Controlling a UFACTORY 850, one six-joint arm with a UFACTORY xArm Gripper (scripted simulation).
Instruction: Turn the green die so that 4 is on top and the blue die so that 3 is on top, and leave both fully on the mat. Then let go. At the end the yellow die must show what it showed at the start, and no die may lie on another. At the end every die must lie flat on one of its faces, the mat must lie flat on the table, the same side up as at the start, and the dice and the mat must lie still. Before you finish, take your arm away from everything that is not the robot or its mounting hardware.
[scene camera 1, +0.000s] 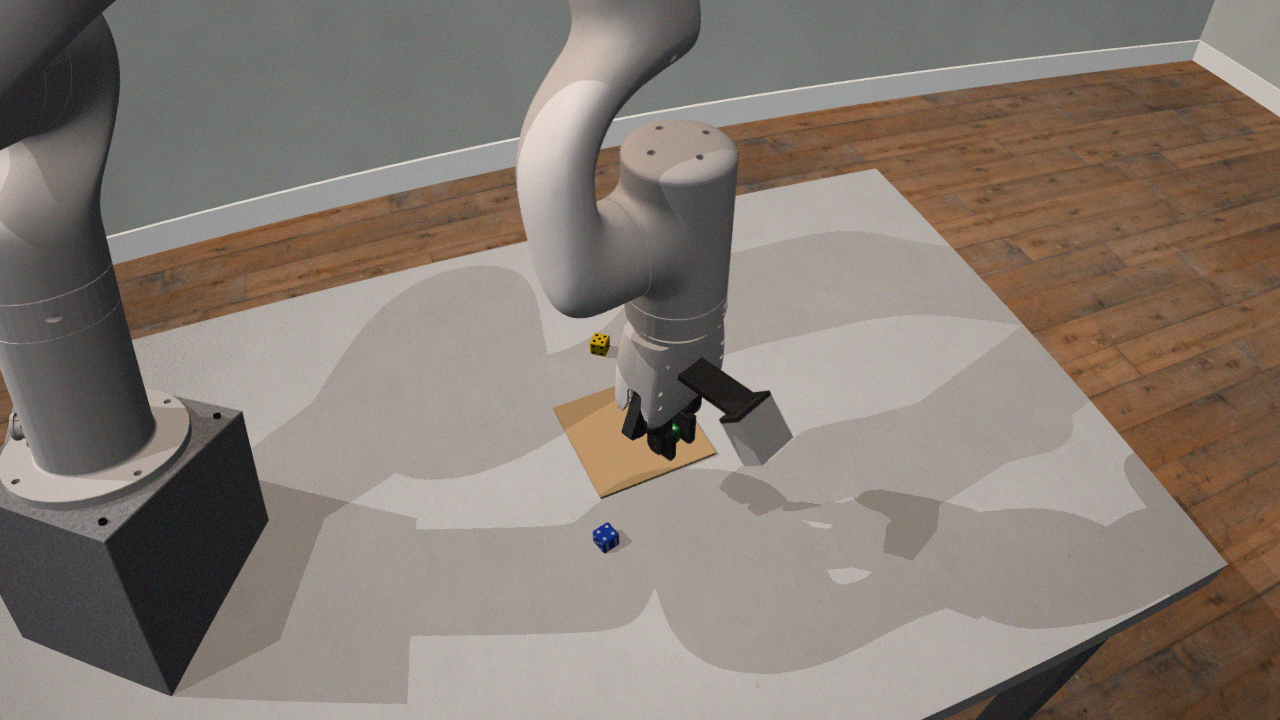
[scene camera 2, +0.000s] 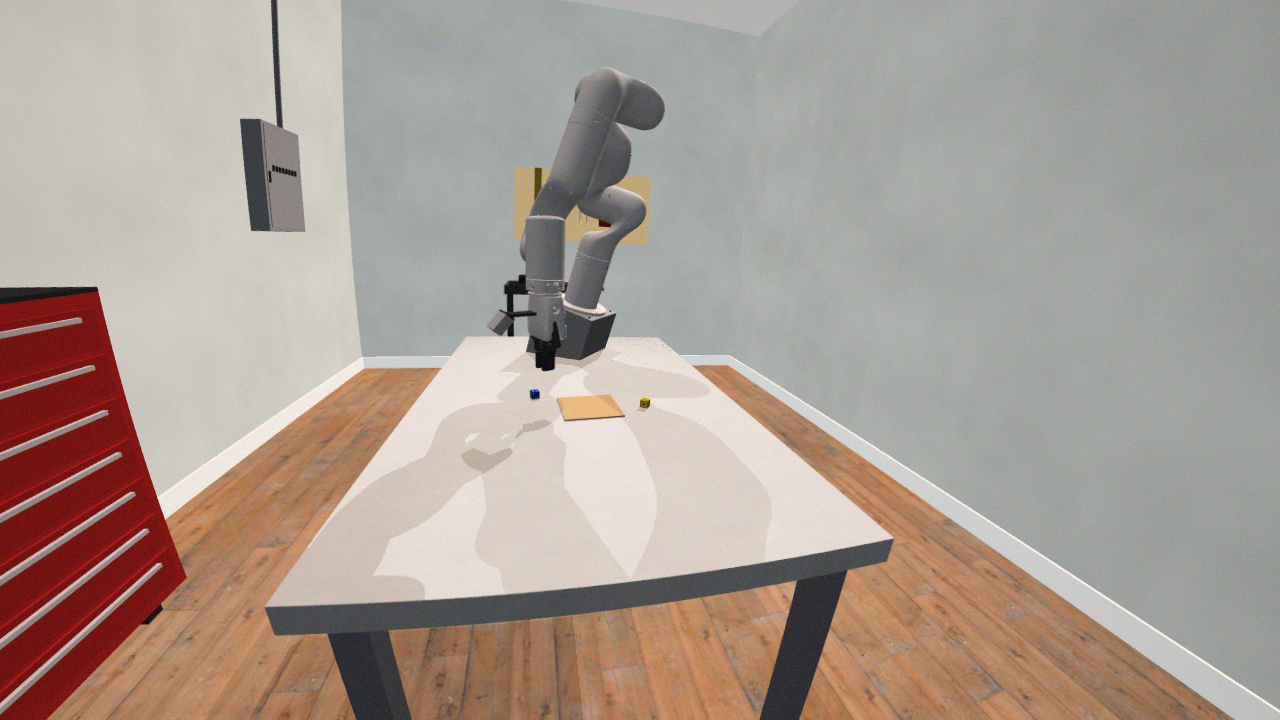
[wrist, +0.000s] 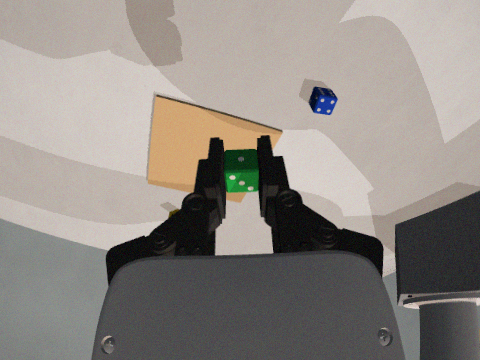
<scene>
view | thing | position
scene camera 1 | my gripper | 670, 443
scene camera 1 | tan mat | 614, 463
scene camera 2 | my gripper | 545, 368
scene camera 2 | tan mat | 598, 406
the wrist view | my gripper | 240, 154
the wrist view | green die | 241, 171
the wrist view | tan mat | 181, 131
</scene>
